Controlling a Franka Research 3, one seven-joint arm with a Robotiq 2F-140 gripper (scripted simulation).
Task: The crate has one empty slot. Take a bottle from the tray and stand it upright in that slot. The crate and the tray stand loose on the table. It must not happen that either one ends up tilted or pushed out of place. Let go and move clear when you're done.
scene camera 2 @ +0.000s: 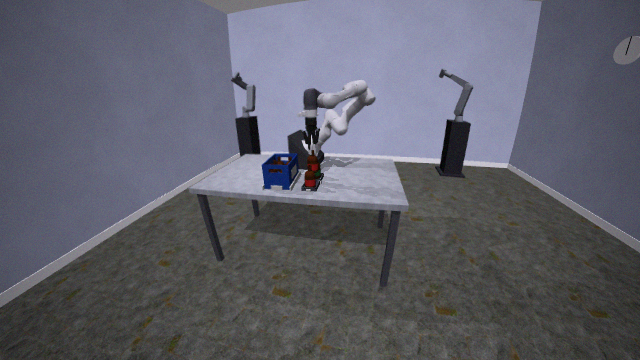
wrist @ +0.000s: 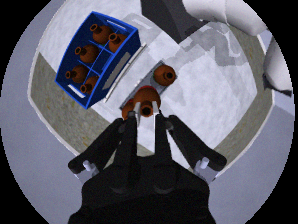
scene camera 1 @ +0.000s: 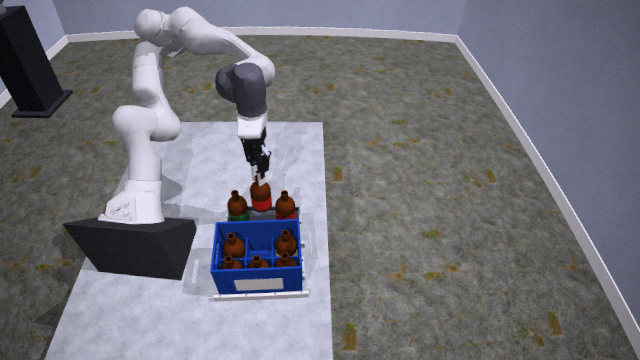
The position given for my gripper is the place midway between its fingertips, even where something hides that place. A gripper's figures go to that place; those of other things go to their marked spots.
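Labels:
Crate [wrist: 108,66] at 26 cm from the lens; my gripper [wrist: 146,107] at 21 cm from the lens.

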